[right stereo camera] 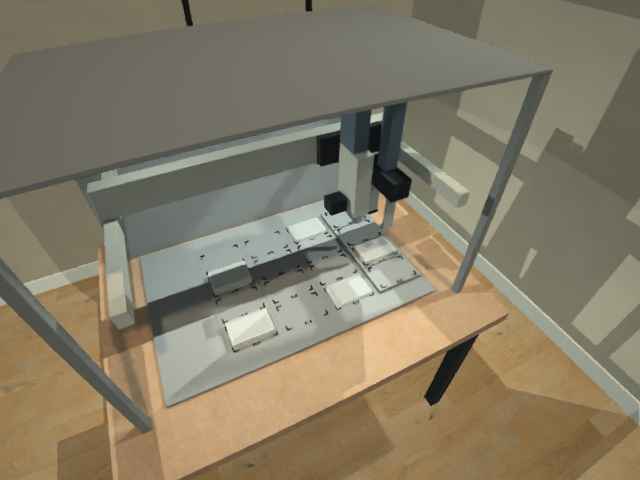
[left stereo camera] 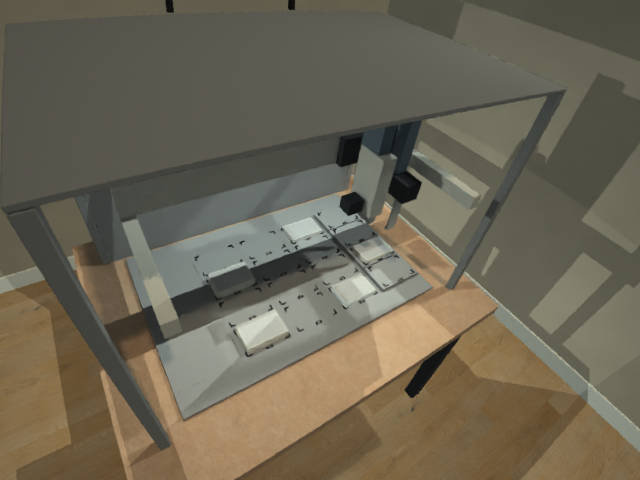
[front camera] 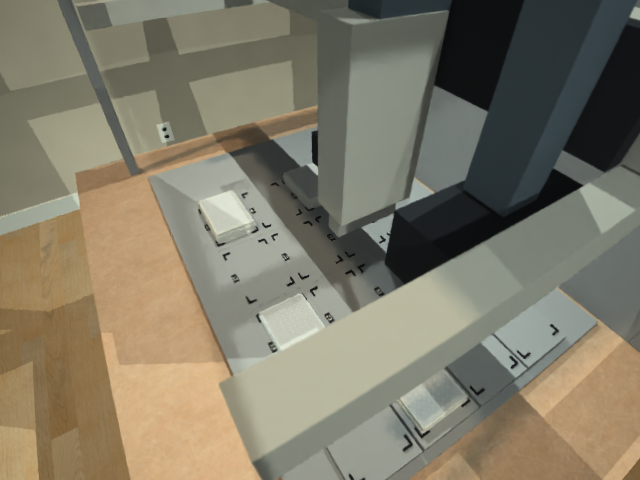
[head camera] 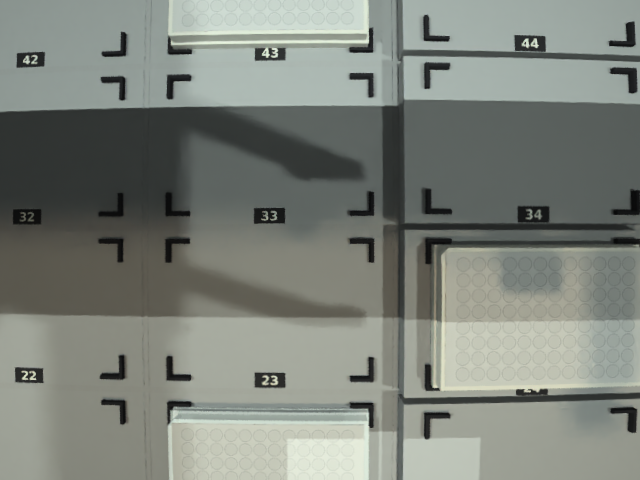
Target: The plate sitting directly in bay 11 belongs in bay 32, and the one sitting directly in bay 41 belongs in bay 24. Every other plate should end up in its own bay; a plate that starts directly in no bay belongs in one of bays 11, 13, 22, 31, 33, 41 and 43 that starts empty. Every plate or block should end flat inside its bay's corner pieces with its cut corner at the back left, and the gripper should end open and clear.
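Places are measured from the robot's base along level axes (x left, y back, z up), in centimetres.
Pixels of known places: gripper, fingertip midpoint: [right stereo camera: 379,219] [left stereo camera: 381,220]; robot's base, link origin: [right stereo camera: 234,351] [left stereo camera: 248,355] [front camera: 200,210].
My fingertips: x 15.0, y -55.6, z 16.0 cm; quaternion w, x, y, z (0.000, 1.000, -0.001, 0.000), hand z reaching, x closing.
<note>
Ahead of a thing's pixels: the offset from my fingertips to its middle. "spot": to the spot under its first point.
A thick pale plate or stack @(dx -10.7, dy +49.2, dz -14.0 cm) [front camera: 226,212] [left stereo camera: 262,330] [right stereo camera: 250,328] lies in bay 11. A pale plate @(dx +0.0, dy +0.0, dz -13.8 cm) [front camera: 434,400] [head camera: 537,330] [left stereo camera: 372,250] [right stereo camera: 376,250] lies in bay 24, its right edge cut off in the head view. Bay 13 holds a plate @(dx -10.7, dy +16.4, dz -15.3 cm) [front camera: 292,320] [head camera: 268,454] [left stereo camera: 354,289] [right stereo camera: 349,290], and bay 43 another plate @(dx +21.4, dy +16.4, dz -15.3 cm) [head camera: 268,18] [left stereo camera: 302,228] [right stereo camera: 306,229]. A shaded thick plate or stack @(dx +10.7, dy +49.2, dz -14.0 cm) [front camera: 305,183] [left stereo camera: 231,279] [right stereo camera: 230,277] is in bay 31. My gripper [right stereo camera: 379,219] is open and empty, raised at the deck's back right; one jaw is partly hidden.
The parked pipetting stage [front camera: 382,118] [left stereo camera: 373,186] [right stereo camera: 355,180] stands just left of my gripper. Bays 33 and 23 hold no plate. A pale beam [front camera: 413,330] crosses the front view and hides part of the deck. Grey posts @(spot: dx -26.1, dy -14.7, dz +28.7 cm) [left stereo camera: 511,180] [right stereo camera: 506,175] stand around the deck.
</note>
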